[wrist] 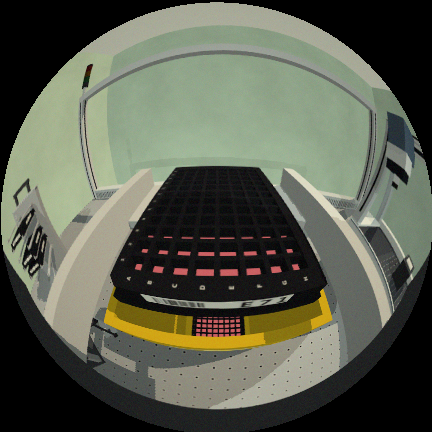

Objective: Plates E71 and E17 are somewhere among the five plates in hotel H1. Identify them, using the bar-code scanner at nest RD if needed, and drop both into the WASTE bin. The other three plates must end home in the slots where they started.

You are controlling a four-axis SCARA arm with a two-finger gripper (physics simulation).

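Frame: origin at the arm's base, x ahead, y left, z up, level; millimetres.
Seen in the pictures: gripper, fingertip midpoint: [216, 176].
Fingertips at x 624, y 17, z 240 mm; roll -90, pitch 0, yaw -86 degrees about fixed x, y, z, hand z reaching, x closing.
A point is followed by its place in that frame.
My gripper [216, 176] @[x 624, y 17, z 240 mm] is shut on the black plate E71 [216, 287] @[x 542, y 11, z 237 mm], with one pale finger along each long side. The plate is level, with its column letters and the E71 label facing the camera; the lower part of the label's characters is cut off. The plate is over the yellow WASTE bin [215, 342] @[x 526, y 11, z 213 mm], whose rim and inner walls show below and beside its near end. Inside the bin, a pink grid [218, 326] @[x 568, y 11, z 33 mm] with dark edges shows below the label; it looks like a plate's wells, but no label is readable. Nest RD does not show.
A grey rack [39, 204] @[x 616, y 474, z 226 mm] with a black handle and dark shapes stands at the far left; its labels cannot be read. A signal light [87, 76] stands at the upper left. A blue-grey device [400, 142] is at the right. A perforated deck [280, 370] @[x 468, y -99, z 13 mm] lies below the bin.
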